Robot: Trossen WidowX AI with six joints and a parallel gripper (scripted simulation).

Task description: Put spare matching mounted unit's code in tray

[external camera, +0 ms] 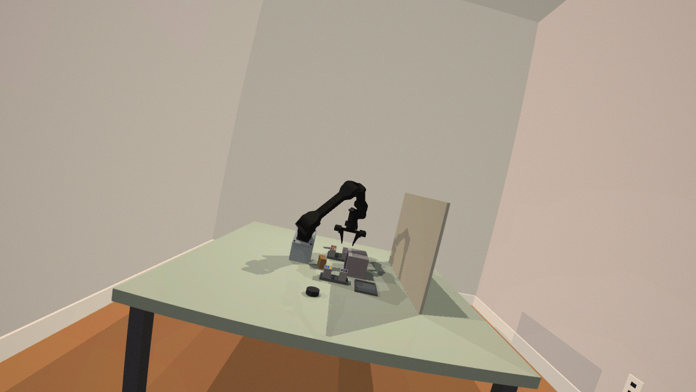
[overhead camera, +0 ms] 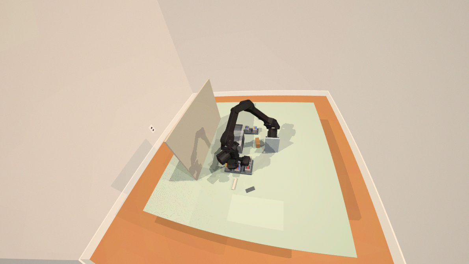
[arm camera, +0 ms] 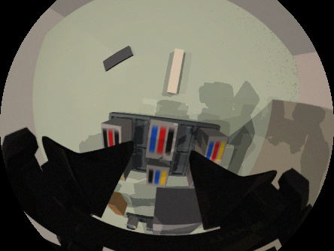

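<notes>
The dark tray lies 130 mm ahead of my gripper tip, 410 mm to the right of it and 70 mm below it. From my gripper tip the other things lie so: small dark piece 110 mm behind, 120 mm to the left, 70 mm below; beige strip 100 mm to the left, 70 mm below; mounted unit 60 mm ahead, 220 mm to the right, 20 mm below.
</notes>
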